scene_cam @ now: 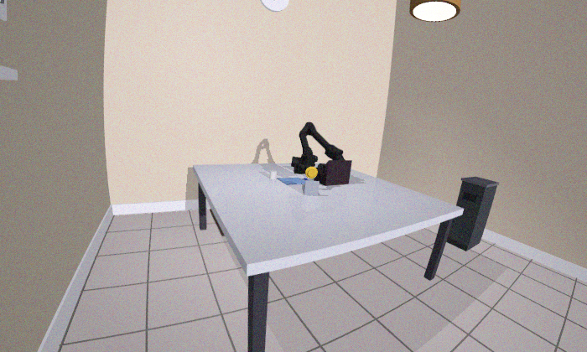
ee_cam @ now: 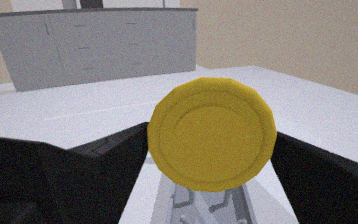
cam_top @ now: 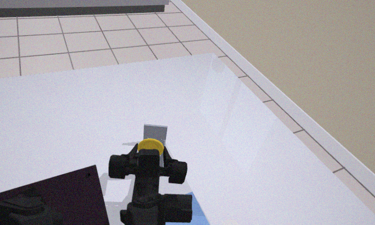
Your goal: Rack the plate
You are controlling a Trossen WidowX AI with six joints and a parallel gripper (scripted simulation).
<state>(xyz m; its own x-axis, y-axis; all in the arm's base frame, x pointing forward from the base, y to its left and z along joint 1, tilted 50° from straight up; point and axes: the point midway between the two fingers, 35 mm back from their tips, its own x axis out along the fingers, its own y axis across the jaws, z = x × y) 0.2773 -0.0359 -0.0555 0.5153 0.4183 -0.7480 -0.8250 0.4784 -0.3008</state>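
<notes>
The grey dish rack is 80 mm below my gripper tip, 30 mm to the left of it and 20 mm ahead of it. Round my gripper tip: blue spoon: 170 mm to the right, 120 mm behind, 100 mm below; then yellow plate: 10 mm to the right; then blue mat: 190 mm to the right, 100 mm below, 20 mm behind.
</notes>
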